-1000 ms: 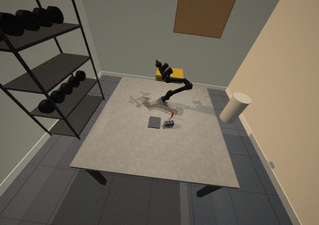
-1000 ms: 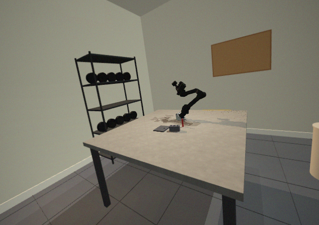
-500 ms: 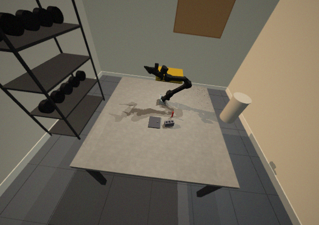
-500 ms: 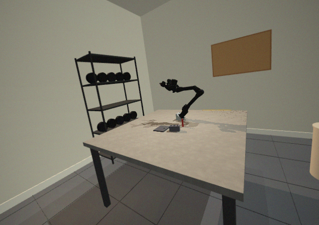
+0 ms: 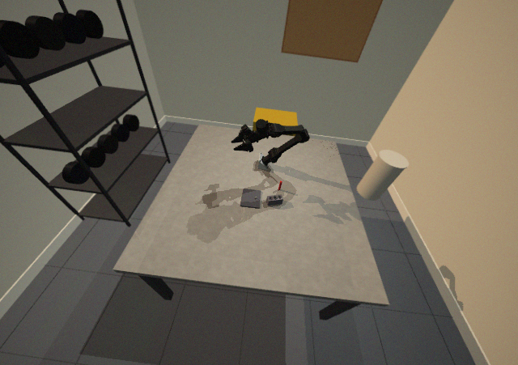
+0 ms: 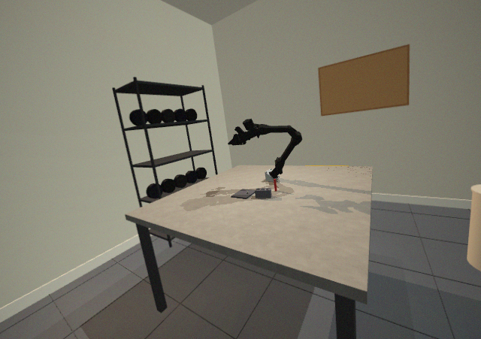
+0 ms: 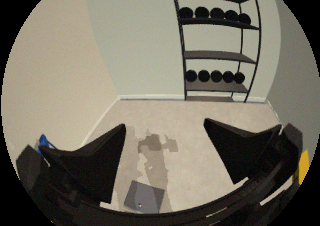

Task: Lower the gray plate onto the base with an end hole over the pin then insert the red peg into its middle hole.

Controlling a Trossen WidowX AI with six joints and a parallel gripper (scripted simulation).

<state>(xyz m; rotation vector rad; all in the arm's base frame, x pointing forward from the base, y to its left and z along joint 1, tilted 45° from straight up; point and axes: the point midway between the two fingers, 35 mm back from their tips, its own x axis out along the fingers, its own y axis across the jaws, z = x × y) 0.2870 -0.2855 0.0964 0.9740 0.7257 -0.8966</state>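
Right now my gripper tip is 300 mm to the right of the gray plate, 290 mm above it and 70 mm short of it. Also, from my gripper tip: dark base: 320 mm below, 170 mm to the left, 80 mm ahead; then red peg: 320 mm to the left, 290 mm below, 50 mm behind.
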